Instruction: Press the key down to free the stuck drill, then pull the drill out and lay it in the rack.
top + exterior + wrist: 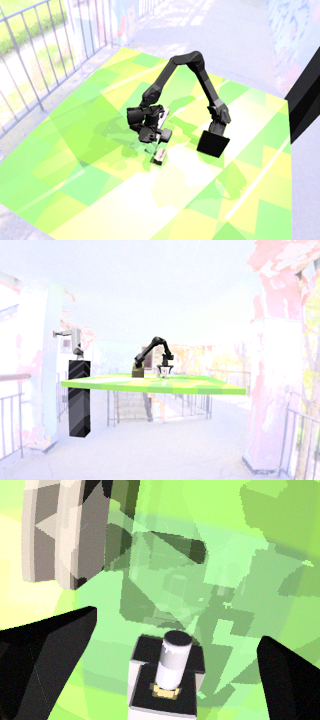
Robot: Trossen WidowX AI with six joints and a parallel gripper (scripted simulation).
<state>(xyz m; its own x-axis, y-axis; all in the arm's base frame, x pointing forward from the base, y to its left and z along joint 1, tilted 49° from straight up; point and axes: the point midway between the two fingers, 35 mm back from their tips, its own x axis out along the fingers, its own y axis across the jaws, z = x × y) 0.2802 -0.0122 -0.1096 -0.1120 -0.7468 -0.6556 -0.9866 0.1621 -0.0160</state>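
Right now the yellowish drill is 60 mm to the right of my gripper tip, 10 mm behind it and 10 mm above it. The rest, counted from my gripper tip: dark rack: 70 mm behind, 50 mm to the left, 20 mm below.
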